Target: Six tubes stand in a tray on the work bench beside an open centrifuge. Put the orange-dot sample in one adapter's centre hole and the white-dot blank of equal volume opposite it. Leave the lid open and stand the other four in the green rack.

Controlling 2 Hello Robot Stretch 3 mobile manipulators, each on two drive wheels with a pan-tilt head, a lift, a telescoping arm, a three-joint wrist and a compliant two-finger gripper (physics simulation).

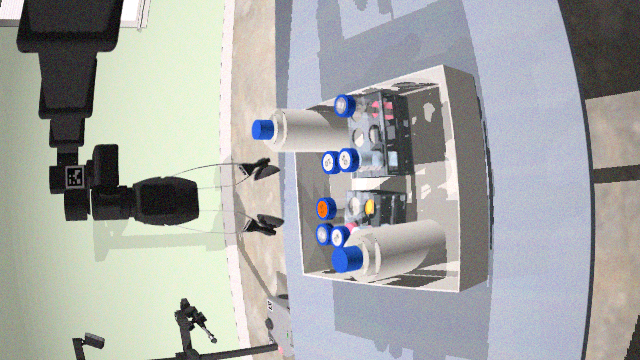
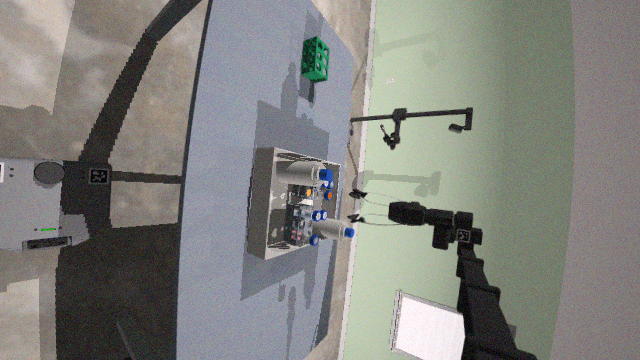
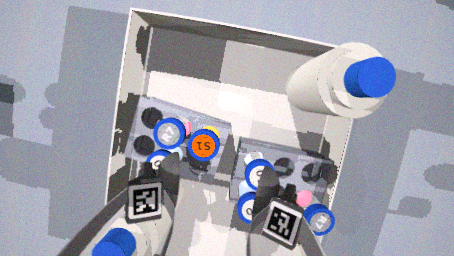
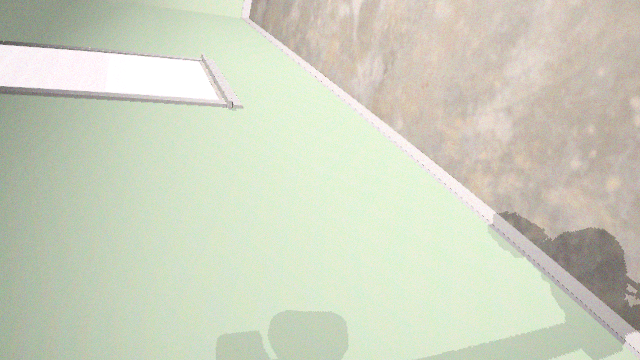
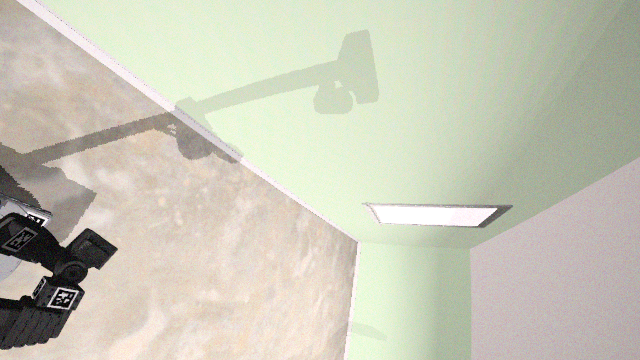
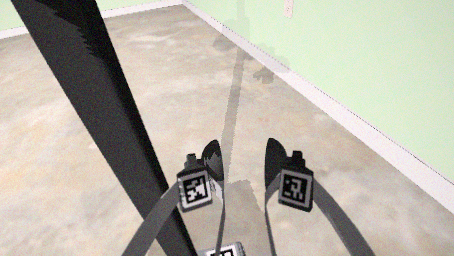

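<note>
The orange-dot tube (image 1: 325, 208) (image 2: 328, 195) (image 3: 203, 146) stands in a clear rack (image 3: 165, 107) inside the grey-white tray (image 1: 472, 200) (image 2: 259, 200). A grey-dot R7 tube (image 1: 324, 234) (image 3: 169, 133) and a white-dot tube (image 1: 340, 236) share that rack. Two white-dot tubes (image 1: 348, 160) (image 1: 330, 162) and another R7 tube (image 1: 344, 105) (image 3: 319, 219) stand in the second clear rack (image 3: 280, 149). My r1 gripper (image 1: 269, 196) (image 2: 357, 206) (image 3: 220, 180) is open and empty above the tubes; its fingers partly hide white caps. My r2 gripper (image 6: 243, 159) is open and empty, over floor. The centrifuge does not show.
The green rack (image 2: 315, 59) stands on the bench beyond the tray. Two large blue-capped bottles (image 1: 310, 131) (image 1: 410, 250) (image 2: 295, 172) (image 3: 320, 90) rise from the tray near the tubes. A black mast (image 6: 95, 95) stands left of the r2 gripper. A green wall (image 4: 250, 200) is near r2.
</note>
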